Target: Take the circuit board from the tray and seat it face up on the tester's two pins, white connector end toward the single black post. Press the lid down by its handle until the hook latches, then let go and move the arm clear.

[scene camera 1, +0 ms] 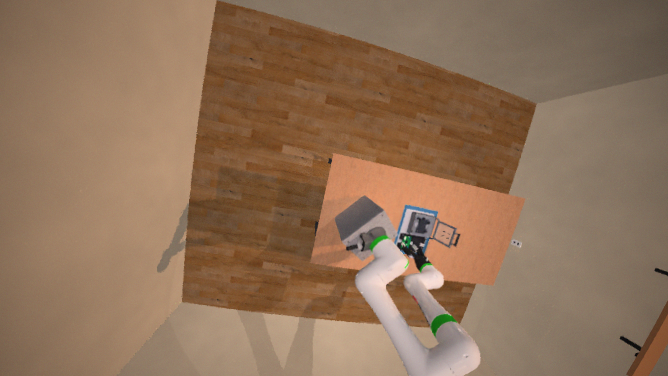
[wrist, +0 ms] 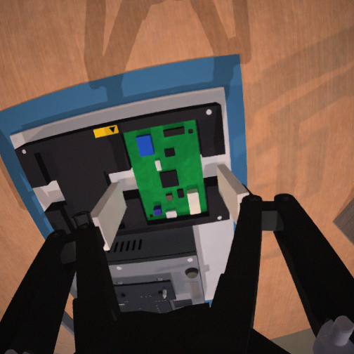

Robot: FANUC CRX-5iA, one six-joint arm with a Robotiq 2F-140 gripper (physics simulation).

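Where they show: gripper, fingertip midpoint: (scene camera 1: 407, 244); arm's base, link origin: (scene camera 1: 373, 236).
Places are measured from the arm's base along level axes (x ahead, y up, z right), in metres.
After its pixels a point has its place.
Observation:
The green circuit board (scene camera 1: 406, 242) {x 0.376, y -0.320, z 0.233 m} (wrist: 182, 161) lies face up in the black tray (wrist: 75, 162). Its white connectors are at the end nearer the tester in the wrist view. My gripper (wrist: 169, 186) is open and empty, its pads apart on either side of the board's connector end. The grey tester (scene camera 1: 414, 226) {x 0.420, y -0.288, z 0.089 m} (wrist: 155, 265) is beside the tray, partly hidden by the gripper in the wrist view. Its framed lid (scene camera 1: 445, 234) {x 0.600, y -0.169, z 0.123 m} is swung open to the right in the scene view, with the dark handle (scene camera 1: 457, 240) {x 0.618, y -0.071, z 0.126 m} at its outer end. The hook and single black post cannot be made out.
The tray and tester stand on a white base over a blue mat (scene camera 1: 422, 207) {x 0.516, y -0.344, z -0.041 m} (wrist: 232, 76) on the wooden table (scene camera 1: 480, 215) {x 1.065, y -0.345, z 0.074 m} (wrist: 295, 150). A large grey pedestal (scene camera 1: 364, 216) {x -0.047, y -0.028, z -0.117 m} stands left of them in the scene view.

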